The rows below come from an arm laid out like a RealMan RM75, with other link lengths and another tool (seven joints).
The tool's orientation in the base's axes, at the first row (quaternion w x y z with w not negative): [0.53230 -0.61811 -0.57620 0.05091]
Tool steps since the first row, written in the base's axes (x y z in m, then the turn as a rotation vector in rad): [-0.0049 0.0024 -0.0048 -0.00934 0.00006 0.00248]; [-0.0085 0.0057 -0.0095 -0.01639 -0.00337 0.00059]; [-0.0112 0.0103 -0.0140 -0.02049 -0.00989 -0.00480]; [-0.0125 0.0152 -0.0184 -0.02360 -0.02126 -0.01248]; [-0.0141 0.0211 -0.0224 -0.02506 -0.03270 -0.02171]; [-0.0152 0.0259 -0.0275 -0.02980 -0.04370 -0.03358]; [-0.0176 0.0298 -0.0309 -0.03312 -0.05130 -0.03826]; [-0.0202 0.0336 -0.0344 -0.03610 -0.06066 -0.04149]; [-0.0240 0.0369 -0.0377 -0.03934 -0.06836 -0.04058]
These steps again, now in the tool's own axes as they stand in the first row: [-0.0024 0.0008 0.0068 -0.00168 -0.00791 0.00529]; [-0.0037 0.0025 0.0132 -0.00768 -0.01199 0.00881]; [-0.0035 0.0050 0.0197 -0.01700 -0.01233 0.00999]; [-0.0026 0.0085 0.0254 -0.03097 -0.01149 0.00856]; [-0.0008 0.0116 0.0318 -0.04531 -0.00848 0.00664]; [-0.0003 0.0157 0.0376 -0.06184 -0.00563 0.00834]; [0.0000 0.0174 0.0430 -0.07134 -0.00621 0.00803]; [0.0001 0.0191 0.0485 -0.08128 -0.00802 0.00582]; [-0.0004 0.0197 0.0545 -0.08775 -0.01258 0.00301]
